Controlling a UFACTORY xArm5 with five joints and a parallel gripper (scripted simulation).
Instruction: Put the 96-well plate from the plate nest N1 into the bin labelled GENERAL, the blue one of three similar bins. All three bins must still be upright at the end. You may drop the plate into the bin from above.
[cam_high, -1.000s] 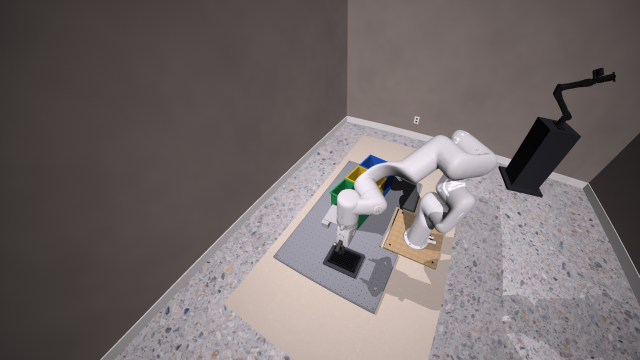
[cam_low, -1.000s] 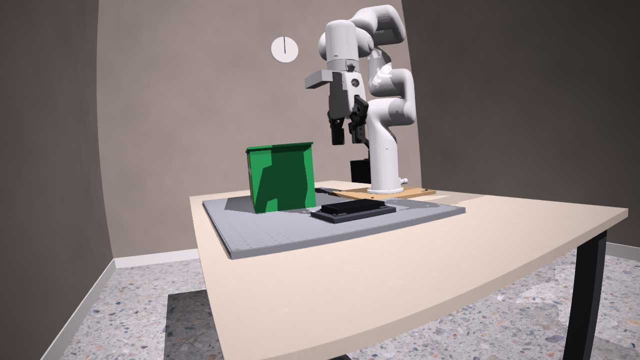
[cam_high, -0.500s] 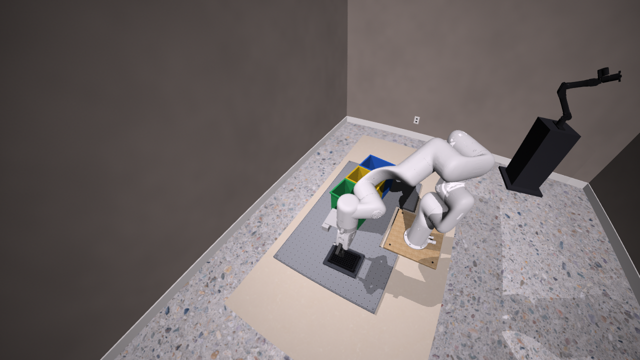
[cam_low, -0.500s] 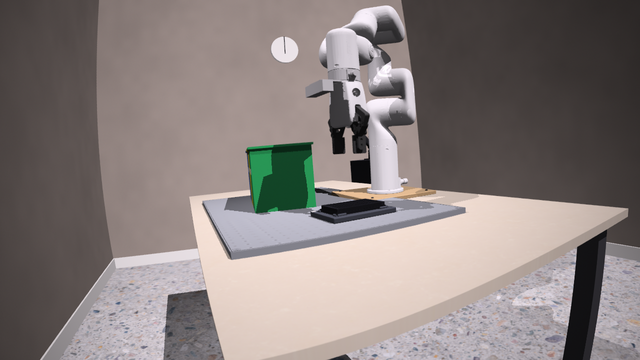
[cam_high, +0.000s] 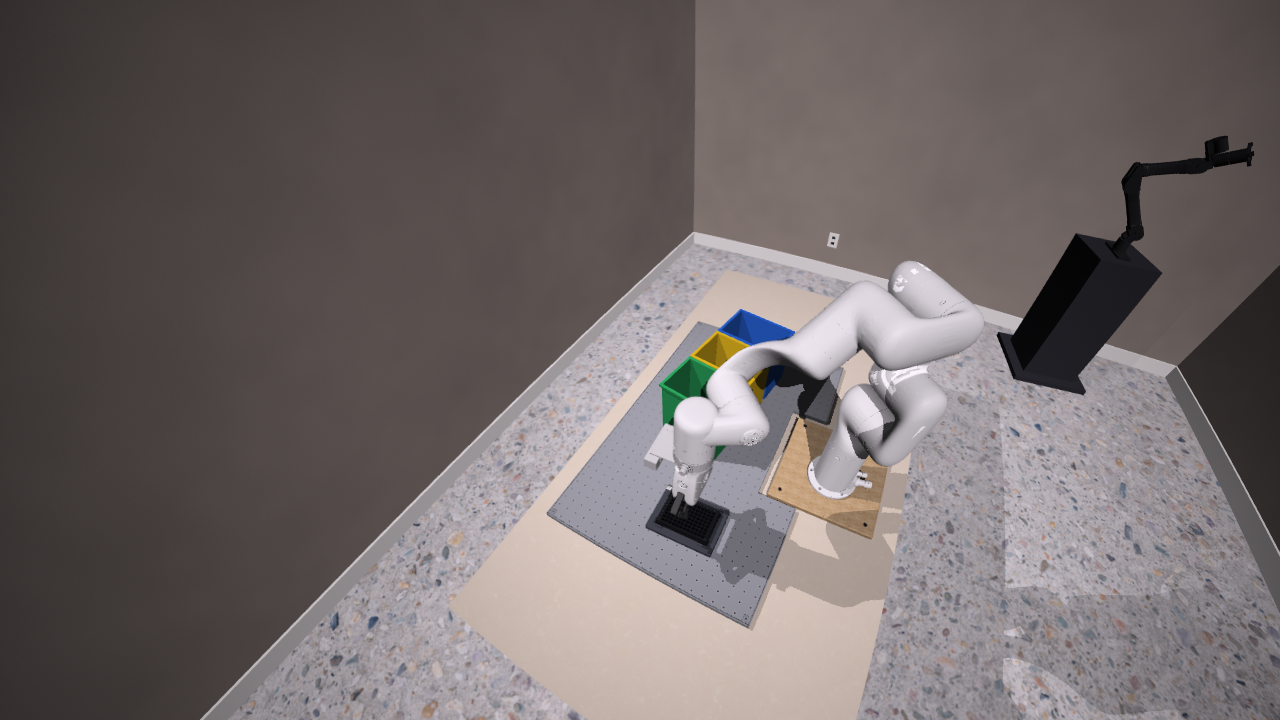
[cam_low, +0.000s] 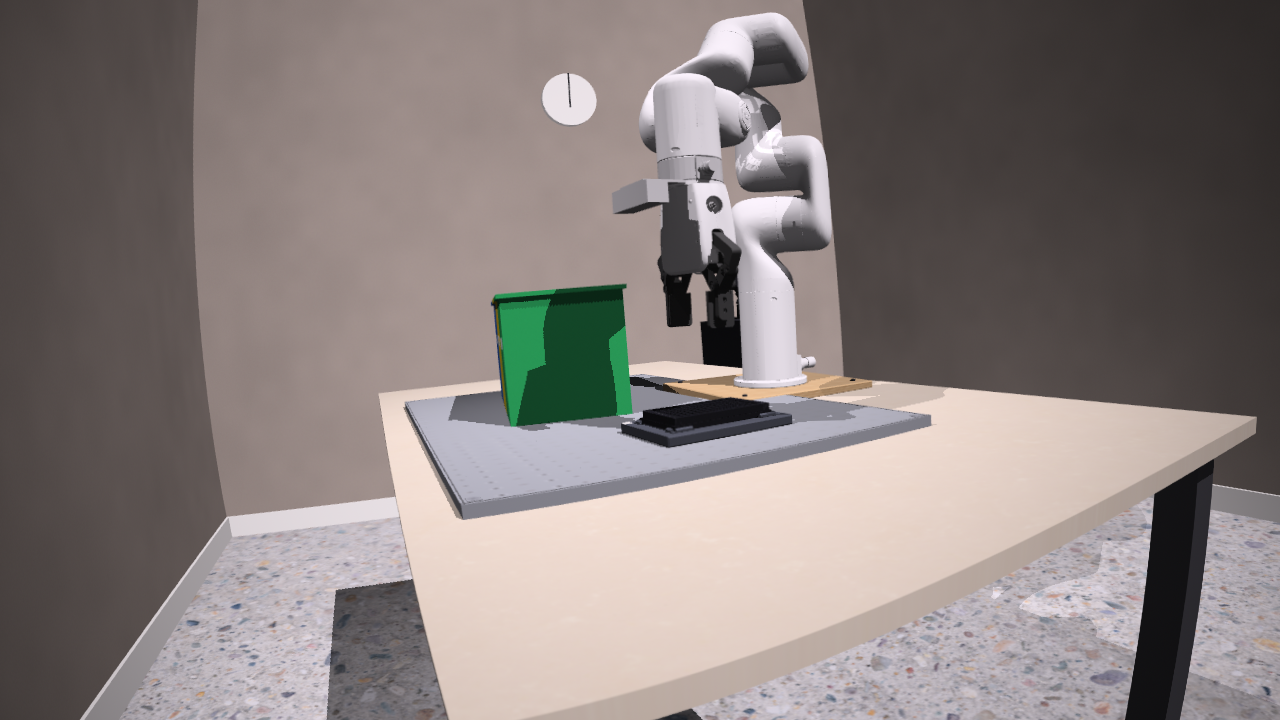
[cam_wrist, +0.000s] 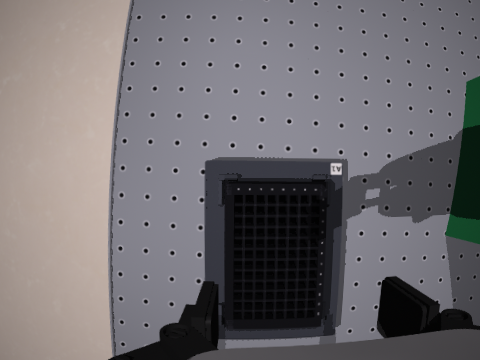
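My hand is 110 mm above the black 96-well plate. Also, from my hand: green bin (270 mm to the right, 50 mm ahead, 40 mm below); then yellow bin (390 mm to the right, 40 mm below, 10 mm ahead); then dark plate nest (120 mm below).
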